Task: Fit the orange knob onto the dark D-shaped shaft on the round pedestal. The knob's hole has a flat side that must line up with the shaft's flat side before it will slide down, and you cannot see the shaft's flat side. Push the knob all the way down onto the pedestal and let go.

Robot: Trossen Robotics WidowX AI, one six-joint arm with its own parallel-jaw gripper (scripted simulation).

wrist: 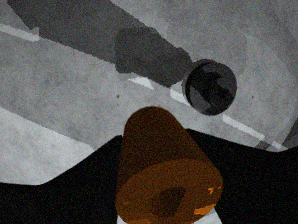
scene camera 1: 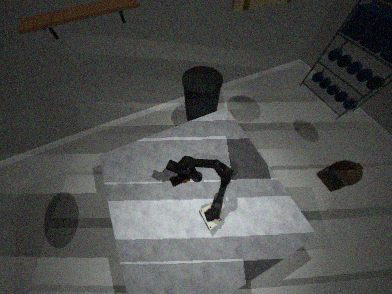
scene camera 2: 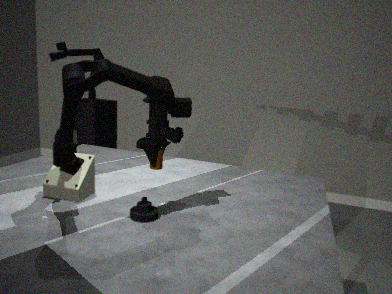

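Observation:
An orange knob is held by my gripper (scene camera 2: pixel 156 165). The gripper appears again in the wrist view (wrist: pixel 153 138), as does a shaft (wrist: pixel 211 87).

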